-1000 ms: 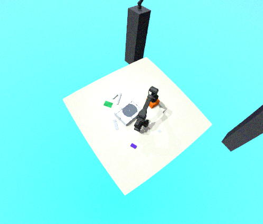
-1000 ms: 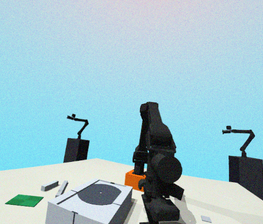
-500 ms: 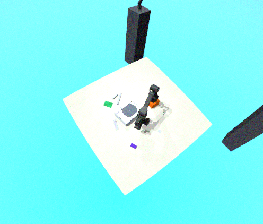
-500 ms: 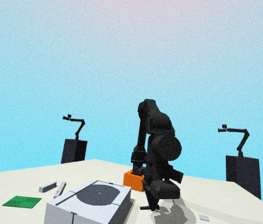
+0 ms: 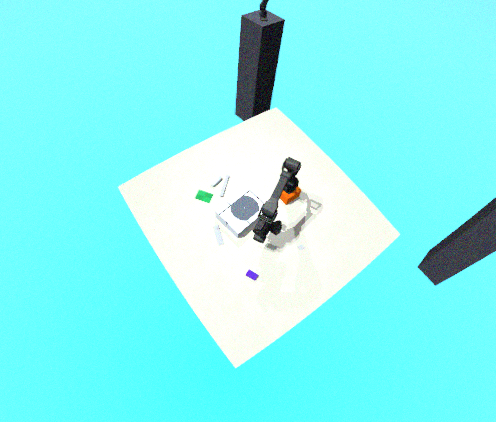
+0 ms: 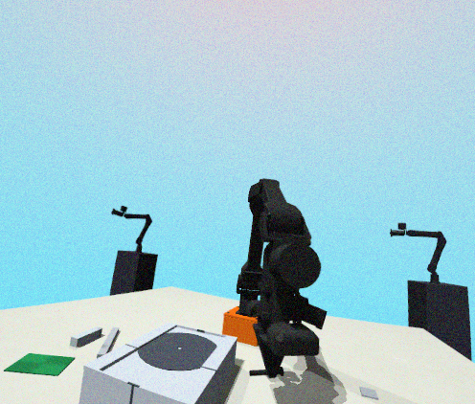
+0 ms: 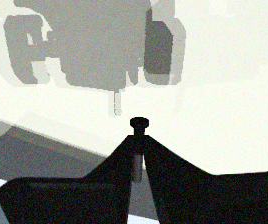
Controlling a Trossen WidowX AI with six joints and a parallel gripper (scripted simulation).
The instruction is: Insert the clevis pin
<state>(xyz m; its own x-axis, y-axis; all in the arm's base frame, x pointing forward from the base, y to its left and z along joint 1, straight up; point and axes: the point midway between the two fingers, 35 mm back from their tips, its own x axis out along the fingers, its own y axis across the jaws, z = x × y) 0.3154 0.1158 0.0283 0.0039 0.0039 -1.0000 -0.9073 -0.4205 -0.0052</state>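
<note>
The dark aluminium disc lies 19 cm to the right of my gripper tip, 3 cm behind it and 1 cm below it. The rest, counted from my gripper tip: purple patch 19 cm ahead, 13 cm to the left, 6 cm below; then steel tray 18 cm to the right, 2 cm below, 1 cm behind; then dark clevis pin 1 cm to the right, 1 cm above.
</note>
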